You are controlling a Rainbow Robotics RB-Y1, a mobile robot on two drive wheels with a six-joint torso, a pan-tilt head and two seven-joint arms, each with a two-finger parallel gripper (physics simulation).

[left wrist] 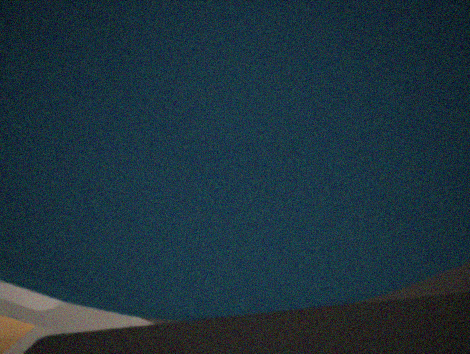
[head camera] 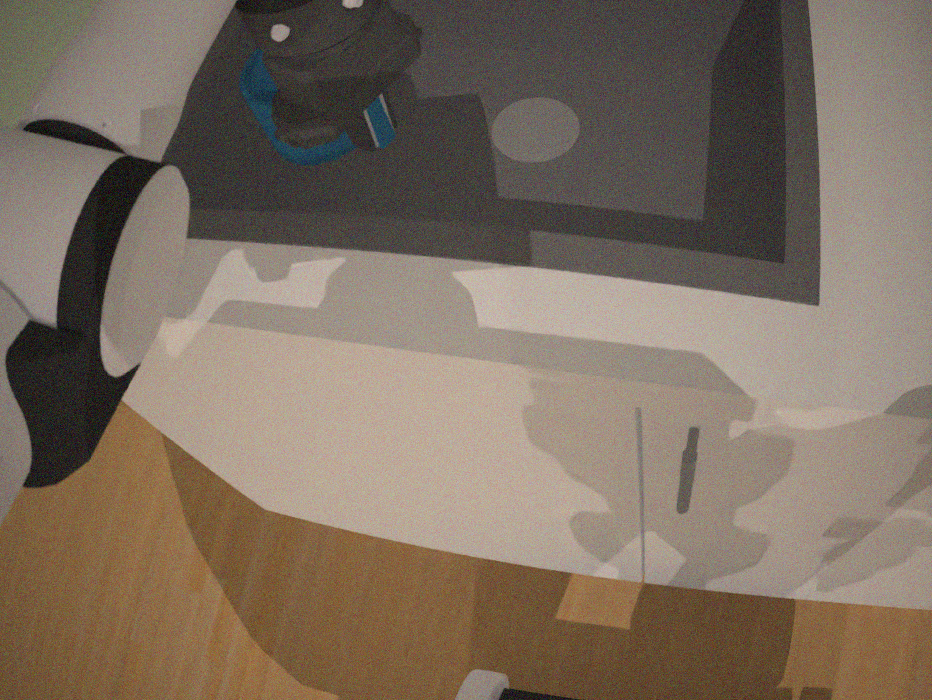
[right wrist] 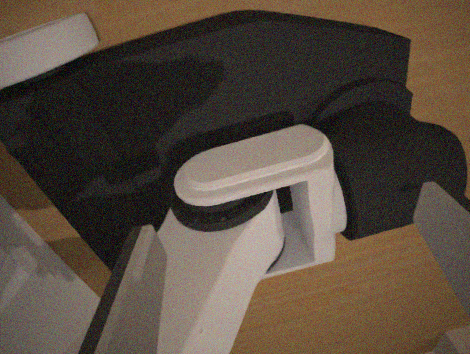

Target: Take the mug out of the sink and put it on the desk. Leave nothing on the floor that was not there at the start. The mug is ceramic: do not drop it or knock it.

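Frame: origin at the robot's base, x right, y ahead, z up, level; millimetres.
Seen in the pictures: left gripper, fingertip midpoint: (left wrist: pixel 241 201) (head camera: pixel 376 135); right gripper, fingertip midpoint: (right wrist: pixel 286 221).
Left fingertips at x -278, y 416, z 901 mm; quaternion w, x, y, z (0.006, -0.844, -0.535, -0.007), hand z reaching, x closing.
Note:
Offsets run from my left fingertips to a thing's top centre. "*": to the spot under its first point. Level surfaces: height alone.
The blue mug {dx -43, dy +20, dz +62 mm} (head camera: pixel 307 153) (left wrist: pixel 235 160) shows in part at the upper left of the head view, over the dark grey sink (head camera: pixel 802 188). Its blue side fills most of the left wrist view. My left gripper (head camera: pixel 331 134) is shut on the mug and hides much of it. The mug's height above the sink bottom is hard to tell. My right gripper (right wrist: pixel 286 221) is open, with its fingers wide apart and no object between them, low over the robot's own base. The desk cannot be made out.
The white counter {dz +10 mm} (head camera: pixel 873 226) borders the sink at front and right. Its cabinet front has a grey handle {* dx +249, dy -184, dz -110 mm} (head camera: pixel 687 470). Wooden floor {dz -900 mm} (head camera: pixel 226 602) (right wrist: pixel 380 295) lies below. The robot's dark base (right wrist: pixel 280 55) and a white robot part {* dx +376, dy -698, dz -609 mm} (right wrist: pixel 255 157) show in the right wrist view.

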